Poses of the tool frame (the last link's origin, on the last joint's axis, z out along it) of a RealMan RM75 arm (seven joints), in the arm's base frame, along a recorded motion.
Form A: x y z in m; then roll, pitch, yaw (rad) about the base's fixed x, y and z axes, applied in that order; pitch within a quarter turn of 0, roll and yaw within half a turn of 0.
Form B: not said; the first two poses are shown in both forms.
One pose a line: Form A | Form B
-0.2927 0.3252 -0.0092 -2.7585 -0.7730 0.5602 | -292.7 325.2 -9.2 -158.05 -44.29 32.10
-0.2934 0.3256 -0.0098 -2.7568 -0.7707 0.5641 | -293.4 325.6 -9.8 -157.95 -44.16 32.32
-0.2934 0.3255 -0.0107 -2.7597 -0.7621 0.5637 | -293.4 325.5 -10.7 -158.12 -43.67 32.30
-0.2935 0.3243 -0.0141 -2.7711 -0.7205 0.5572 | -293.5 324.3 -14.1 -158.77 -41.28 31.93
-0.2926 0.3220 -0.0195 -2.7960 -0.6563 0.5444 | -292.6 322.0 -19.5 -160.20 -37.60 31.19
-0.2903 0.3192 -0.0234 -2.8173 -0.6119 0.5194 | -290.3 319.2 -23.4 -161.42 -35.06 29.76
